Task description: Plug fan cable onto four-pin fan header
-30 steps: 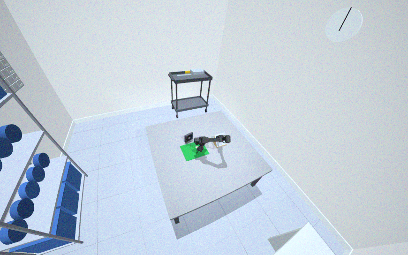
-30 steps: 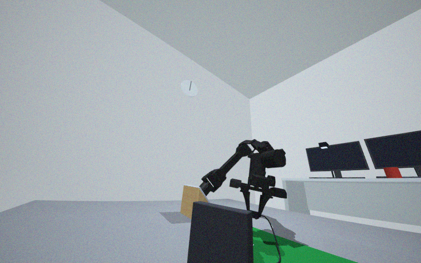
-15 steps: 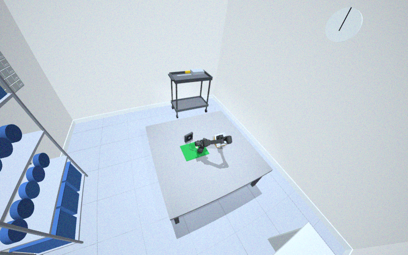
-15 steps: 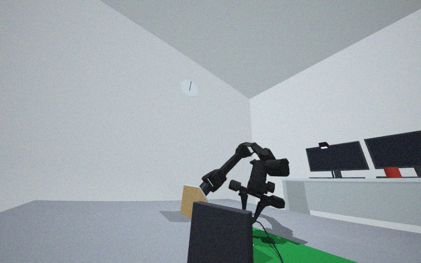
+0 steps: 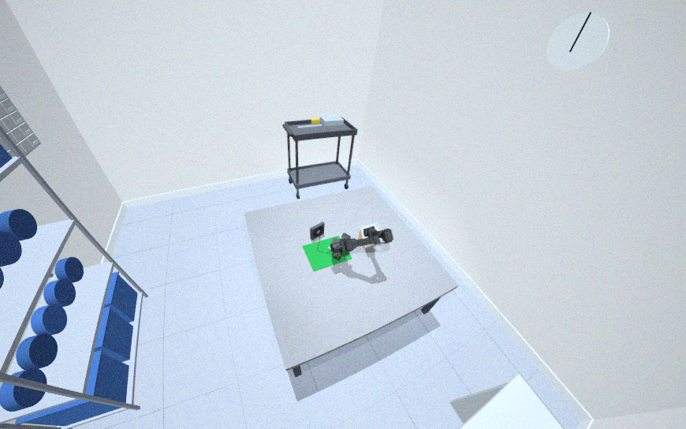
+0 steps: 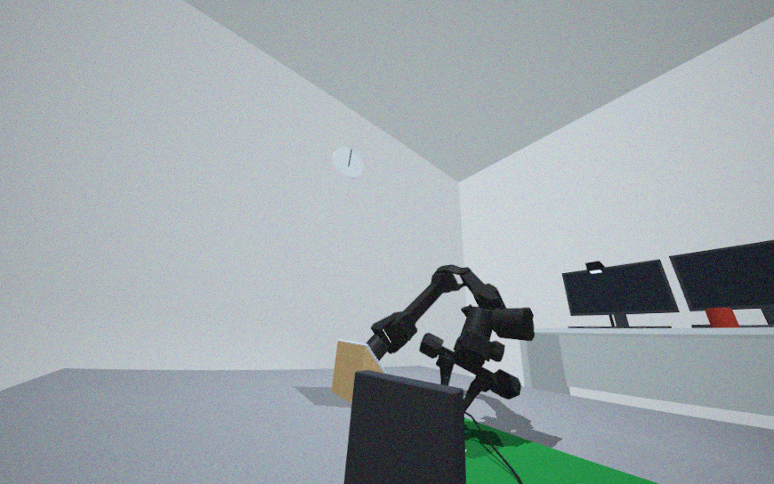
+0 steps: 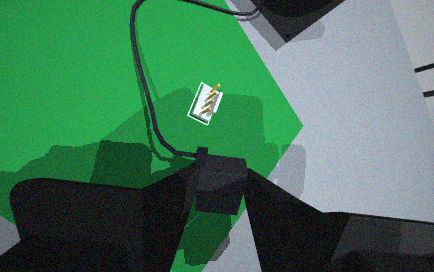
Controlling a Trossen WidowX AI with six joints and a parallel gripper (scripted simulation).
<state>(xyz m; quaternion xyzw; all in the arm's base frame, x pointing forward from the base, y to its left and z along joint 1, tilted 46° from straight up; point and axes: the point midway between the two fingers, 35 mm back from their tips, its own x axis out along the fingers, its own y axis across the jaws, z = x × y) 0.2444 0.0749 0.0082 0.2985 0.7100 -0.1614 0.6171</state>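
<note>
The green board lies 9 cm ahead of my gripper tip, 6 cm below it and 1 cm to the right of it. Round my gripper tip: black fan 18 cm to the right, 11 cm ahead, 2 cm above; then dark plug 1 cm to the left, 1 cm behind.
</note>
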